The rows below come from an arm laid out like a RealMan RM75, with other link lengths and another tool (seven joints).
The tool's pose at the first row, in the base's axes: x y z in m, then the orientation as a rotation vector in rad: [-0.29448, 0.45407, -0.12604, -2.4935, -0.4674, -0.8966]
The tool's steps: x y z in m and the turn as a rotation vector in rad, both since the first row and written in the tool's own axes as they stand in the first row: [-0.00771, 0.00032, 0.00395, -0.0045, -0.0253, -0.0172]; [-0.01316, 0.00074, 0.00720, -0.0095, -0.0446, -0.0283]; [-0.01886, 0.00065, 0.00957, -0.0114, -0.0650, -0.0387]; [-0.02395, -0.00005, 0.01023, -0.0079, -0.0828, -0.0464]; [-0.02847, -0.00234, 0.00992, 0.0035, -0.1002, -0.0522]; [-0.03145, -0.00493, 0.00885, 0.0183, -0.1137, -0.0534]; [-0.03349, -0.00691, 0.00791, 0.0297, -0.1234, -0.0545]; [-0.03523, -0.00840, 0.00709, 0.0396, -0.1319, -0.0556]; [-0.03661, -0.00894, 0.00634, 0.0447, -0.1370, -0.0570]
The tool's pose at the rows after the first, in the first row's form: [-0.29796, 0.45459, -0.13396, -2.5112, -0.4964, -0.8745]; [-0.30010, 0.45503, -0.13994, -2.5259, -0.5155, -0.8574]; [-0.30310, 0.45541, -0.14532, -2.5382, -0.5351, -0.8371]; [-0.30680, 0.45552, -0.14894, -2.5441, -0.5521, -0.8165]; [-0.31130, 0.45656, -0.15105, -2.5423, -0.5689, -0.7922]; [-0.31519, 0.45772, -0.15152, -2.5353, -0.5795, -0.7696]; [-0.31806, 0.45858, -0.15165, -2.5295, -0.5875, -0.7532]; [-0.32042, 0.45913, -0.15179, -2.5244, -0.5947, -0.7389]; [-0.32206, 0.45898, -0.15203, -2.5221, -0.5997, -0.7309]
